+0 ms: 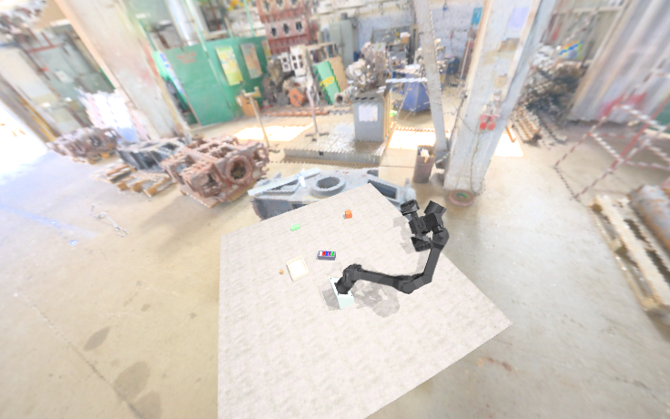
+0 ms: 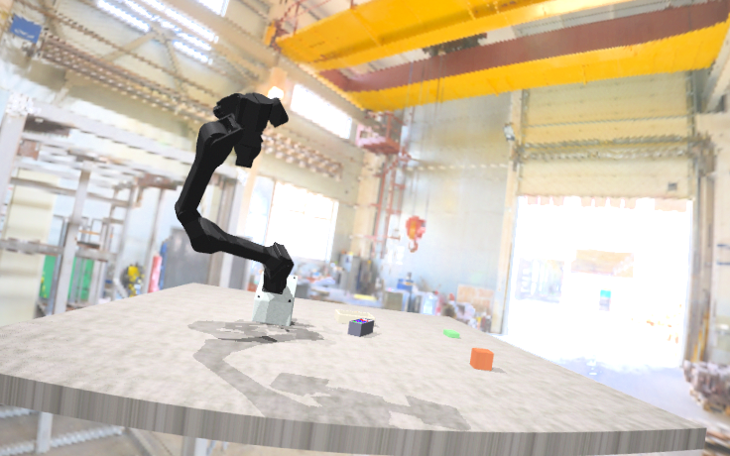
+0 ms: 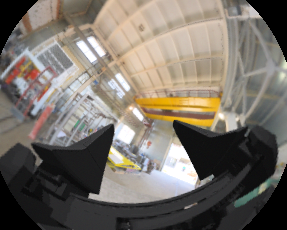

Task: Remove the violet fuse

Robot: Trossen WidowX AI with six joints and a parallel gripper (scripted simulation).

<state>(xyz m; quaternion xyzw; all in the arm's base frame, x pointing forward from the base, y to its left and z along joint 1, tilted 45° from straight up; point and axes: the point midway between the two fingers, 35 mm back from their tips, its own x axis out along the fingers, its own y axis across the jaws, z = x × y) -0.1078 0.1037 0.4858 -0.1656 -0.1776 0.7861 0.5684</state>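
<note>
My gripper tip is 530 mm above the violet fuse, 390 mm short of it and 220 mm to the right of it. Round my gripper tip: orange cube (670 mm ahead, 530 mm below, 30 mm to the right); tray (550 mm below, 430 mm to the left, 390 mm ahead); green block (740 mm ahead, 540 mm below, 370 mm to the left).
</note>
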